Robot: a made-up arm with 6 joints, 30 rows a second.
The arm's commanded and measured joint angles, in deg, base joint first. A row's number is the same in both.
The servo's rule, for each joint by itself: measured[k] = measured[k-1] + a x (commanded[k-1-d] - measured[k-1]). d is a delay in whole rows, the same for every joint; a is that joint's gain. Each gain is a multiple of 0.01, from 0.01 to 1. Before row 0 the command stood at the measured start. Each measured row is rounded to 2 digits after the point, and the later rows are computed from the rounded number. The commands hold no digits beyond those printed.
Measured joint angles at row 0:
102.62, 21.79, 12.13, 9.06, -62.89, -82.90
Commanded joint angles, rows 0 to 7:
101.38, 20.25, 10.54, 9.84, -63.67, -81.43
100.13, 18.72, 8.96, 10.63, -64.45, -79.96
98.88, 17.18, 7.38, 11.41, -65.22, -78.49
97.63, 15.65, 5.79, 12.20, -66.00, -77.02
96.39, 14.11, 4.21, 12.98, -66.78, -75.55
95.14, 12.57, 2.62, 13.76, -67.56, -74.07
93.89, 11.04, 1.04, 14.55, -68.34, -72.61
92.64, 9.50, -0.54, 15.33, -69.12, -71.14
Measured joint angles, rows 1 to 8:
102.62, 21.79, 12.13, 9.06, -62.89, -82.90
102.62, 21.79, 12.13, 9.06, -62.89, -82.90
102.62, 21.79, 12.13, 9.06, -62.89, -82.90
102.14, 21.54, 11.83, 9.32, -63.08, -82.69
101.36, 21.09, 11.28, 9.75, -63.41, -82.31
100.39, 20.46, 10.54, 10.30, -63.84, -81.78
99.31, 19.69, 9.64, 10.93, -64.36, -81.11
98.17, 18.80, 8.61, 11.61, -64.94, -80.33
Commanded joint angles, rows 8 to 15:
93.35, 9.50, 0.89, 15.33, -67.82, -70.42
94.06, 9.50, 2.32, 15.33, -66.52, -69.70
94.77, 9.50, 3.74, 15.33, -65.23, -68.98
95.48, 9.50, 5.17, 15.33, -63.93, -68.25
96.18, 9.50, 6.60, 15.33, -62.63, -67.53
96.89, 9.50, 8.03, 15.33, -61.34, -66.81
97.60, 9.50, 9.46, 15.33, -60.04, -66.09
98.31, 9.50, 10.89, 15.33, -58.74, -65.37
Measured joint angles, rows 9 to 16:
96.99, 17.80, 7.47, 12.32, -65.57, -79.45
95.78, 16.72, 6.25, 13.06, -66.23, -78.49
94.56, 15.56, 4.96, 13.81, -66.92, -77.46
94.09, 14.59, 4.19, 14.31, -67.14, -76.47
94.08, 13.78, 3.83, 14.65, -66.99, -75.52
94.35, 13.10, 3.81, 14.87, -66.57, -74.60
94.79, 12.52, 4.07, 15.02, -65.94, -73.71
95.33, 12.04, 4.55, 15.12, -65.15, -72.84

